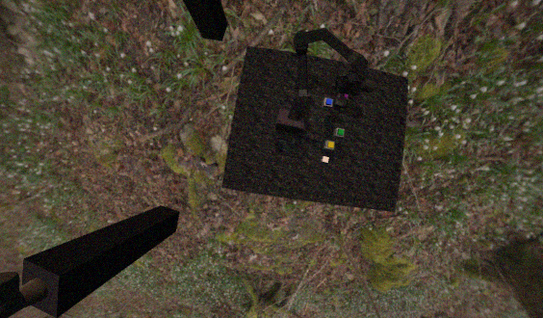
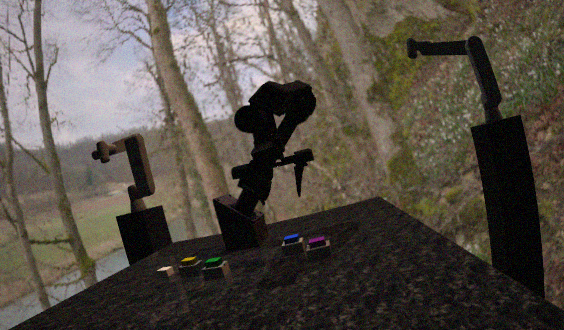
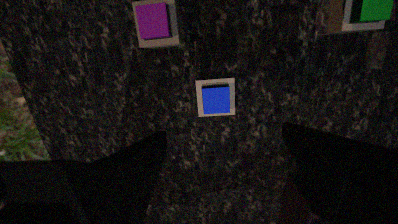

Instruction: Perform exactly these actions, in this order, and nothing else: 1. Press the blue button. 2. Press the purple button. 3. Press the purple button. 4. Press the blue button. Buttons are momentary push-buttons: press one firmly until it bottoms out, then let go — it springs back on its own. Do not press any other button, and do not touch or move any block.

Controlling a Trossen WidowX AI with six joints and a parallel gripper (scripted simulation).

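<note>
The blue button lies 9 cm below my gripper tip. Also, from my gripper tip: yellow button (25 cm to the right, 9 cm below, 6 cm ahead); purple button (9 cm below, 9 cm ahead, 7 cm to the left); green button (16 cm to the right, 10 cm ahead, 9 cm below).
</note>
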